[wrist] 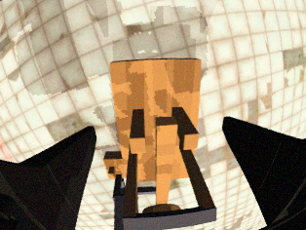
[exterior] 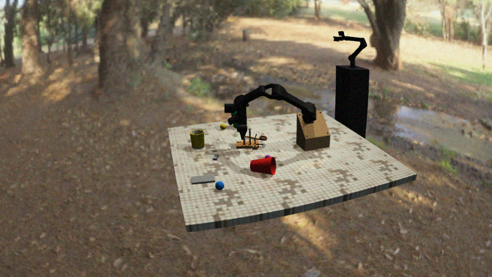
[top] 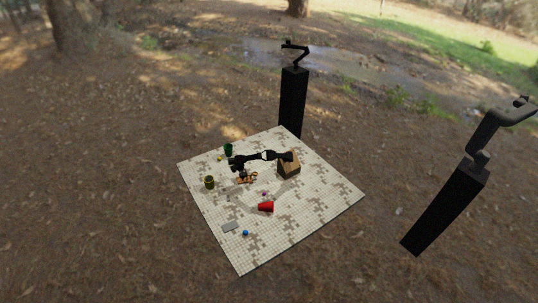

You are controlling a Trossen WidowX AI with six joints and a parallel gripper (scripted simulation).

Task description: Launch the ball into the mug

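The purple ball is 70 mm behind my gripper tip, 250 mm to the left of it and 50 mm below it. Round my gripper tip: orange catapult 60 mm behind, 40 mm to the left, 10 mm below; then small grey block 200 mm ahead, 110 mm to the left, 60 mm below; then yellow mug 270 mm ahead, 100 mm to the right, 30 mm below.
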